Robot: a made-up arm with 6 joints.
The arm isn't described. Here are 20 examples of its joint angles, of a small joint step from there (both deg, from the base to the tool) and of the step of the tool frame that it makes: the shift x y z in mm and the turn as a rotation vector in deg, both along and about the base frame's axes.
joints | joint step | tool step
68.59 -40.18 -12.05 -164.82 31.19 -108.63 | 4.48 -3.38 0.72 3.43 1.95 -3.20 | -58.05 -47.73 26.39 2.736 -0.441 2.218
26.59 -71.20 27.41 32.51 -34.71 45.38 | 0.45 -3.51 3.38 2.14 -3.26 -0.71 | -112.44 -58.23 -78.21 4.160 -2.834 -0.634
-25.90 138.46 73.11 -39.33 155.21 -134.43 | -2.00 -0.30 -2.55 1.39 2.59 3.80 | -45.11 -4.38 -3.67 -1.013 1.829 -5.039
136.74 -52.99 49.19 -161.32 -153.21 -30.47 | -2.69 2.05 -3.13 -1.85 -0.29 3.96 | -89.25 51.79 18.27 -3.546 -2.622 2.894
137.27 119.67 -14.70 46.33 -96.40 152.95 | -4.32 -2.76 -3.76 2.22 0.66 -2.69 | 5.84 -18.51 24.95 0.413 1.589 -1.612
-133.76 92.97 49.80 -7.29 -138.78 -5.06 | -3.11 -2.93 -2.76 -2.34 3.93 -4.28 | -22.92 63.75 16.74 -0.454 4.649 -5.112
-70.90 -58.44 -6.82 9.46 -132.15 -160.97 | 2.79 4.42 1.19 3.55 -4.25 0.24 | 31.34 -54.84 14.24 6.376 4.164 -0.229
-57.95 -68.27 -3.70 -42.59 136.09 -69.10 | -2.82 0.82 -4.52 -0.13 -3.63 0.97 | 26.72 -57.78 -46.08 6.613 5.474 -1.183
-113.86 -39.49 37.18 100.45 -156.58 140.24 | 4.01 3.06 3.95 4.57 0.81 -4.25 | -5.17 -5.44 14.97 -1.087 3.694 -3.976
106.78 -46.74 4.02 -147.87 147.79 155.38 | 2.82 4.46 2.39 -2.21 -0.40 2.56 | -33.33 18.00 10.60 -2.866 0.924 7.048
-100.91 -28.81 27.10 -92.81 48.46 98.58 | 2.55 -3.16 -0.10 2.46 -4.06 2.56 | 22.51 56.44 28.14 -0.336 5.876 1.200
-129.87 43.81 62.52 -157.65 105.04 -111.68 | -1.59 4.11 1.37 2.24 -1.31 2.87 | -64.11 -6.37 -81.28 3.552 0.076 0.888
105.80 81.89 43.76 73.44 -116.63 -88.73 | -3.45 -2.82 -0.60 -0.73 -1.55 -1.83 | 89.04 21.46 60.27 3.532 -0.421 -4.943
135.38 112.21 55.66 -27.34 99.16 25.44 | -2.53 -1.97 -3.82 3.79 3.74 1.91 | 52.54 21.75 17.02 3.737 -2.816 -1.417
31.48 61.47 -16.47 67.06 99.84 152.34 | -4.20 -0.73 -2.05 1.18 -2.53 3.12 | 4.58 -72.99 -6.56 -2.843 -2.258 -4.193
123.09 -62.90 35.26 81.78 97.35 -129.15 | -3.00 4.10 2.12 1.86 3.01 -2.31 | -71.39 10.26 46.40 -1.732 -4.557 -5.605
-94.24 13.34 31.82 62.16 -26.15 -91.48 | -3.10 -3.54 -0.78 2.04 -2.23 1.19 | -36.65 77.11 50.00 -1.026 2.437 -5.792
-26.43 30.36 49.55 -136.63 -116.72 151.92 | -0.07 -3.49 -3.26 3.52 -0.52 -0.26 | -28.36 -2.76 2.16 -3.424 1.221 -0.770
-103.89 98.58 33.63 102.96 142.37 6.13 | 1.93 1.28 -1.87 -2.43 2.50 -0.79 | 37.60 36.43 -44.00 3.370 -3.721 1.221
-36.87 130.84 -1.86 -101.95 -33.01 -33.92 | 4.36 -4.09 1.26 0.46 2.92 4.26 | 36.71 -62.35 -48.29 -3.872 -5.762 9.619
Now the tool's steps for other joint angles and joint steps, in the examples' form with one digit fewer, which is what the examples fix.
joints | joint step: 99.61 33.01 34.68 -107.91 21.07 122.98 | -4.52 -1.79 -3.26 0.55 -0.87 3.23
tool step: 108.1 -2.3 -19.0 -1.81 -3.86 -3.40
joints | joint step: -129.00 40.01 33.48 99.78 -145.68 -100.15 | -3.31 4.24 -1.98 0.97 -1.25 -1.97
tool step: -85.1 11.6 -131.0 5.52 -1.12 -3.89
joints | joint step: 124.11 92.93 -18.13 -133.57 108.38 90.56 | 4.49 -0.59 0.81 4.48 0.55 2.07
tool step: 26.0 9.4 -2.8 -1.63 1.48 7.76
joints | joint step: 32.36 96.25 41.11 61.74 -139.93 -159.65 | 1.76 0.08 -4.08 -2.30 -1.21 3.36
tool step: -57.5 -1.1 -58.6 -1.41 6.98 -2.36
